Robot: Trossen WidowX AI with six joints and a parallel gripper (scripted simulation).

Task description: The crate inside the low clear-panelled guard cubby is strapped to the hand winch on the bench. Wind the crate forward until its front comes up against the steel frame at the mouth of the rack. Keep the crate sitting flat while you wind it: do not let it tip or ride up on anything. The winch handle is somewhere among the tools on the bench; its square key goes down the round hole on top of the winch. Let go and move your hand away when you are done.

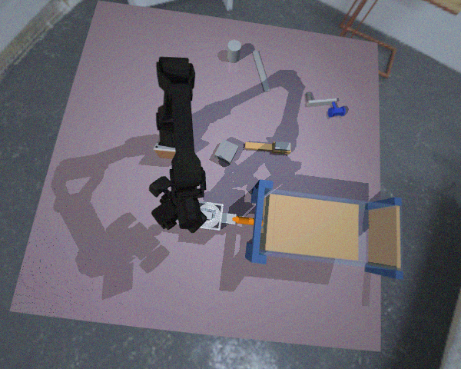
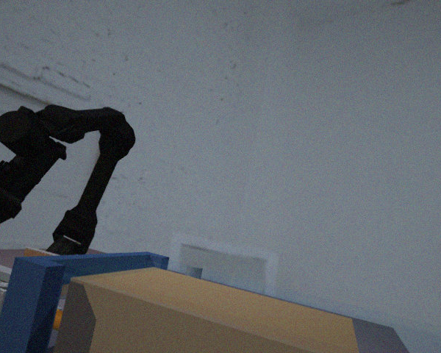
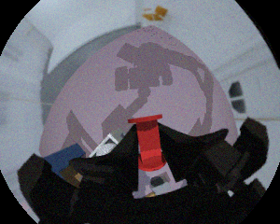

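The red-knobbed crank handle lies 5 cm ahead of my gripper tip, 2 cm to the left of it and 3 cm below it. The rest, counted from my gripper tip: red knob (1 cm ahead, 1 cm to the left); then blue steel frame (27 cm ahead, 3 cm to the left, 2 cm below); then grey block (12 cm ahead, 28 cm to the left, 11 cm below).
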